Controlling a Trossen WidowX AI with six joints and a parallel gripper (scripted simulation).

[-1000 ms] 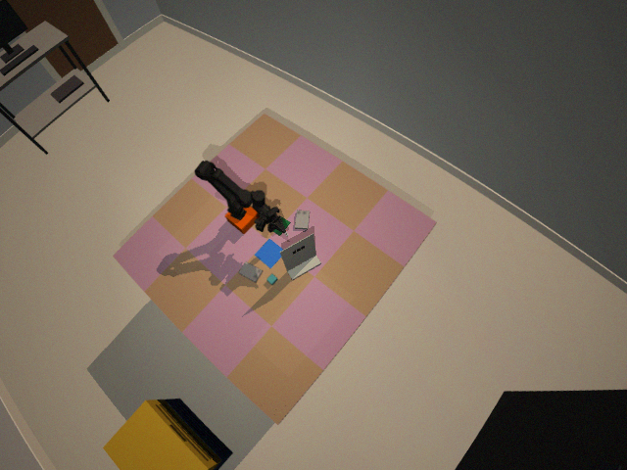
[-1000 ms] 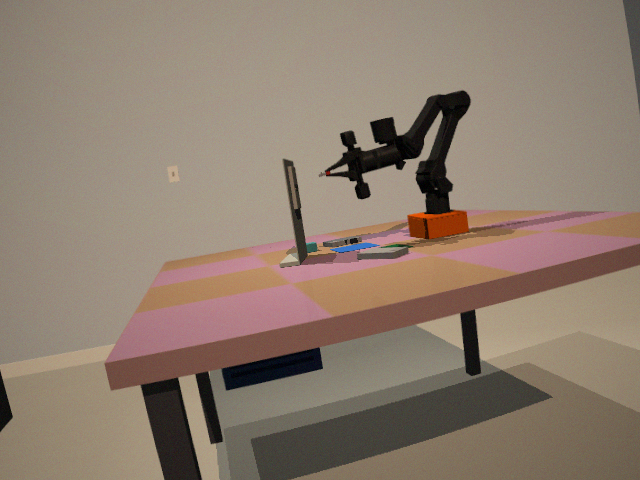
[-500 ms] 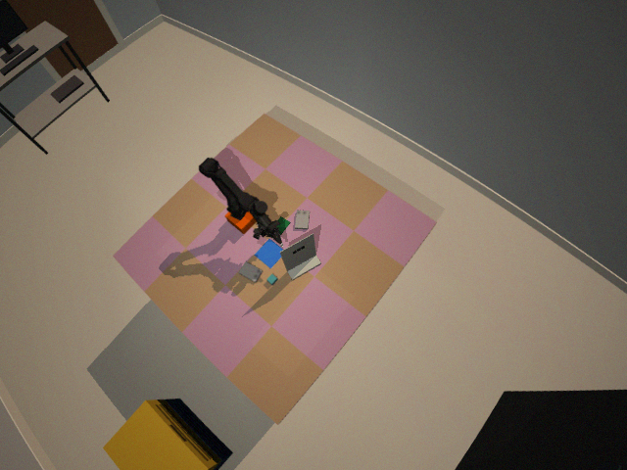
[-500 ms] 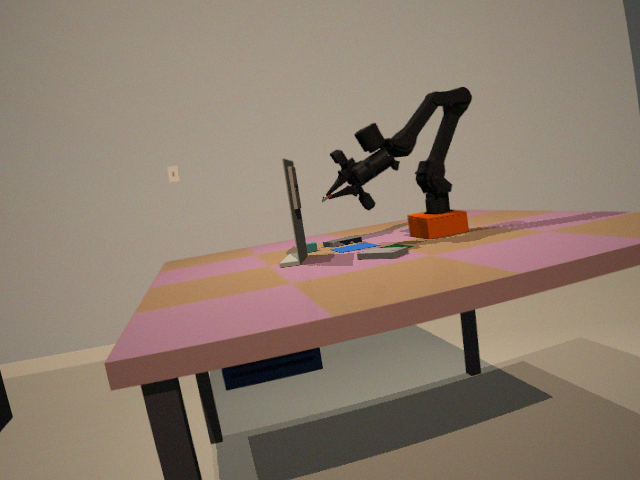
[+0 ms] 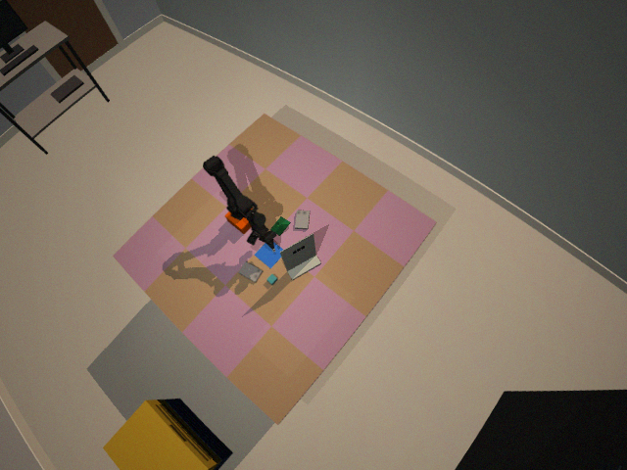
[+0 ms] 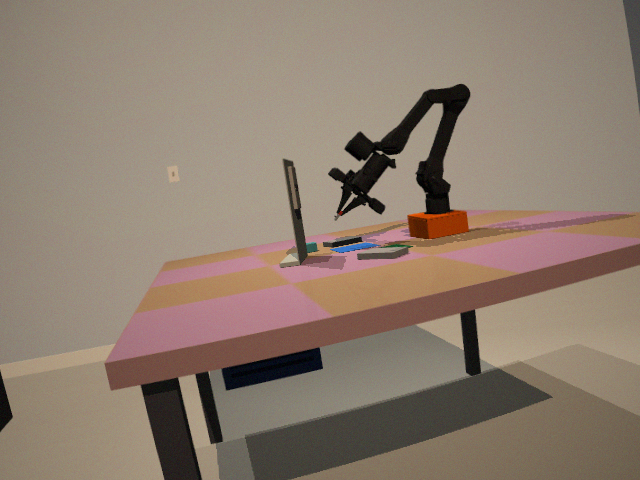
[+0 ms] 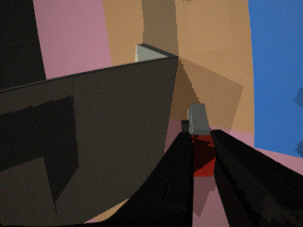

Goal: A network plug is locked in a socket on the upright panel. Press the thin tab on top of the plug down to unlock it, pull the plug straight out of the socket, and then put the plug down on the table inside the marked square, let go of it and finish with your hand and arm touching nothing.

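Now: gripper tip 40 mm past the blue marked square and 100 mm above it. From my gripper tip the other things lie so: red plug (right at my gripper tip); then teal block (50 mm ahead, 120 mm to the right, 90 mm below); then grey panel (150 mm ahead, 20 mm to the left, 20 mm above).
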